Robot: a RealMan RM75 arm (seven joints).
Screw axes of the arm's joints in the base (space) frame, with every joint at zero. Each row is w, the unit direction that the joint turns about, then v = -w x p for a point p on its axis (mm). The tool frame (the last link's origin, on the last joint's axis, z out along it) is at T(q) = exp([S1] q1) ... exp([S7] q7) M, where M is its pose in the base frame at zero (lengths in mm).
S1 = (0, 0, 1, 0, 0, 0)
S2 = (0, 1, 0, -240.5, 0, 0)
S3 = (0, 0, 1, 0, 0, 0)
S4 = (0, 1, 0, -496.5, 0, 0)
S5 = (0, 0, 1, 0, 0, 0)
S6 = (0, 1, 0, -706.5, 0, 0)
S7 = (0, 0, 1, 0, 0, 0)
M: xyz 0 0 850.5 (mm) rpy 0 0 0 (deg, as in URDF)
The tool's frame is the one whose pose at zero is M.
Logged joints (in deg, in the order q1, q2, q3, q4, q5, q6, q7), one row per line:
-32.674 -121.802 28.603 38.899 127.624 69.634 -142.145
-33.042 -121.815 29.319 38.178 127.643 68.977 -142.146
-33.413 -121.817 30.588 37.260 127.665 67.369 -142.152
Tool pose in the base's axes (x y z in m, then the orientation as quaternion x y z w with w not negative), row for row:
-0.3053 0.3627 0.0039 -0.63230 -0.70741 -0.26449 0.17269
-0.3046 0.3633 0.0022 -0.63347 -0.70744 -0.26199 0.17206
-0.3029 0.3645 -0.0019 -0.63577 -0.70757 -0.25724 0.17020
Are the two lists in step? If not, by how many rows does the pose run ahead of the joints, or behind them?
The pose runs 1 row behind the joints: the pose in row i belongs to the joints in row i - 1.
